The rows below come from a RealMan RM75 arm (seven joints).
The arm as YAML. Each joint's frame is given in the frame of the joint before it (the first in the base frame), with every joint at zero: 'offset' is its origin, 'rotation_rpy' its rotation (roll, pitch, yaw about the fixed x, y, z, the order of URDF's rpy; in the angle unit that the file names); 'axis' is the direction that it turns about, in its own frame. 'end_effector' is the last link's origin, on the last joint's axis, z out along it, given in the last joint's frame.
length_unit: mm
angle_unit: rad
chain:
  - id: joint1
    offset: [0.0, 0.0, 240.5]
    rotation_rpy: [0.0, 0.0, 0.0]
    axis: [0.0, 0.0, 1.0]
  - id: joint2
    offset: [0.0, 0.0, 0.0]
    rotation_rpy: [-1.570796, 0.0, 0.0]
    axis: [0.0, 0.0, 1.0]
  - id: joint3
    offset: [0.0, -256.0, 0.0]
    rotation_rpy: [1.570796, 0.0, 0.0]
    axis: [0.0, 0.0, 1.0]
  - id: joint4
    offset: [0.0, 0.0, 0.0]
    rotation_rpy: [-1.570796, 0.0, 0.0]
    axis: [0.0, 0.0, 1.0]
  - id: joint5
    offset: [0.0, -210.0, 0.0]
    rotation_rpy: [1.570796, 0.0, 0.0]
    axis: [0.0, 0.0, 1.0]
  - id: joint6
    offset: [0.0, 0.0, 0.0]
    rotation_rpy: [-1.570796, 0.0, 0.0]
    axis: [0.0, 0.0, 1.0]
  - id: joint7
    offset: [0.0, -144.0, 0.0]
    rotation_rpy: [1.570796, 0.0, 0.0]
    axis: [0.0, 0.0, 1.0]
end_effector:
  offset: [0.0, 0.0, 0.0]
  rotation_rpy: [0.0, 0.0, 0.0]
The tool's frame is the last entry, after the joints.
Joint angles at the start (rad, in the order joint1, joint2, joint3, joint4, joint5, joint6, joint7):
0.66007 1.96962 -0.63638 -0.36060 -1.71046 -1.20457 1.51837
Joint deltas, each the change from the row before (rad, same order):
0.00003 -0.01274 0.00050 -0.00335 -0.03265 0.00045 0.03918
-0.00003 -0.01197 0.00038 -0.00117 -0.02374 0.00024 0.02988
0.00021 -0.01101 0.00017 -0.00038 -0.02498 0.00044 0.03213
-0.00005 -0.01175 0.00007 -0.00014 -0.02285 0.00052 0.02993
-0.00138 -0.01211 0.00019 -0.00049 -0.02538 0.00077 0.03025
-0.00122 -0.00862 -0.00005 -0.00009 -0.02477 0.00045 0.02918
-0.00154 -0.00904 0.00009 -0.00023 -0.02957 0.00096 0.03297
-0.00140 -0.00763 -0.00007 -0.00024 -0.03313 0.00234 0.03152
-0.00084 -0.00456 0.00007 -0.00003 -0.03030 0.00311 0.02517
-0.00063 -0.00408 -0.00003 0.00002 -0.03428 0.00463 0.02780
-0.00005 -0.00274 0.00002 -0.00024 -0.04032 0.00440 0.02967
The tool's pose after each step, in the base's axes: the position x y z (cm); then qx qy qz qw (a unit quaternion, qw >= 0). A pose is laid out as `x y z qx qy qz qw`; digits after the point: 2 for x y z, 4 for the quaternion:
27.46 40.19 2.94 -0.8270 0.3886 0.3169 0.2542
27.81 40.20 3.30 -0.8268 0.3975 0.3080 0.2519
28.16 40.19 3.60 -0.8261 0.4079 0.2989 0.2489
28.52 40.19 3.95 -0.8249 0.4175 0.2901 0.2470
28.96 40.14 4.31 -0.8236 0.4277 0.2799 0.2457
29.34 40.04 4.51 -0.8220 0.4382 0.2704 0.2432
29.78 39.91 4.71 -0.8200 0.4502 0.2590 0.2405
30.25 39.74 4.82 -0.8183 0.4620 0.2456 0.2380
30.64 39.58 4.83 -0.8170 0.4716 0.2333 0.2359
31.07 39.39 4.80 -0.8153 0.4823 0.2192 0.2338
31.52 39.16 4.69 -0.8138 0.4933 0.2027 0.2309

